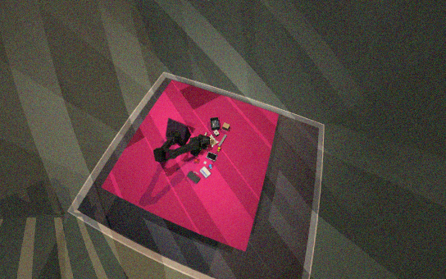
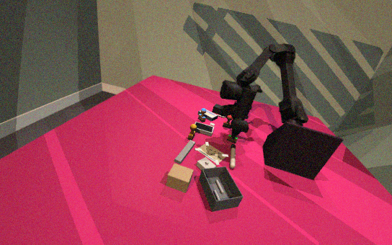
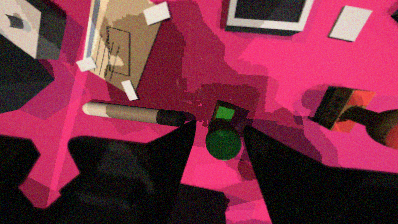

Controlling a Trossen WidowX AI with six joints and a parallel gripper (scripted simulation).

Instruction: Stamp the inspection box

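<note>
My gripper tip is 20 mm above the green-topped stamp. Also, from my gripper tip: red-knobbed stamp: 120 mm to the right, 20 mm below, 20 mm ahead; then white cylinder: 90 mm to the left, 30 mm below; then dark ink pad: 130 mm ahead, 30 mm to the right, 30 mm below.
</note>
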